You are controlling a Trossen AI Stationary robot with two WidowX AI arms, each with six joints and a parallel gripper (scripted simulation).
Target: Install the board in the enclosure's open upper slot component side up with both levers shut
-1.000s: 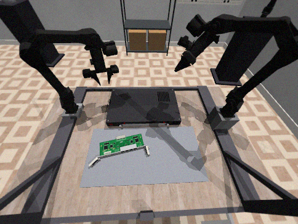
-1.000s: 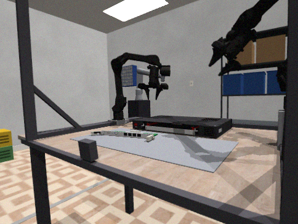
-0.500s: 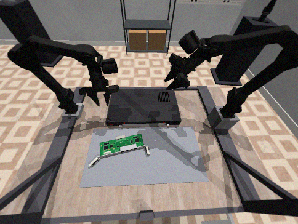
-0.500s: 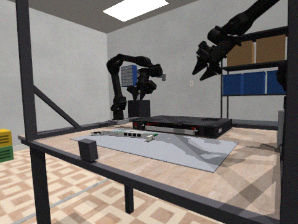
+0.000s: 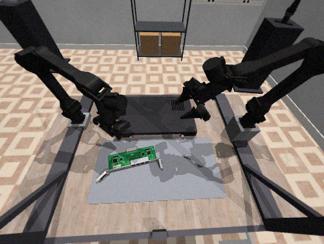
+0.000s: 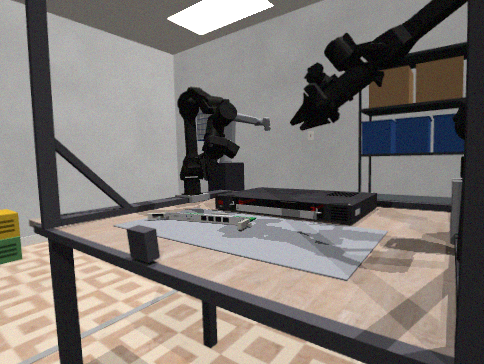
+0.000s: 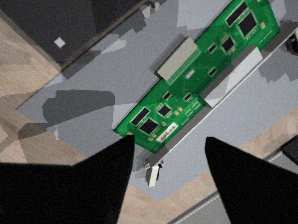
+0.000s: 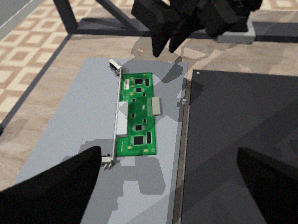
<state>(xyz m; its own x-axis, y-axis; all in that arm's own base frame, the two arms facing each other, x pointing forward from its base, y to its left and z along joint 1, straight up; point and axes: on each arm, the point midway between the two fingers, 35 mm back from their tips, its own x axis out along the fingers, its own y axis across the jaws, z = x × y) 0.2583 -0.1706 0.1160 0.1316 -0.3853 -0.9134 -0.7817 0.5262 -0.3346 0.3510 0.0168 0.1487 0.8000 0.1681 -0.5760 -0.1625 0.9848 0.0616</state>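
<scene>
My left hand is 13 cm above the green board, 10 cm past it and 9 cm to the left of it. Round my left hand: enclosure 18 cm ahead, 17 cm to the right, 11 cm below; then grey mat 21 cm to the right, 15 cm below, 9 cm behind.
</scene>
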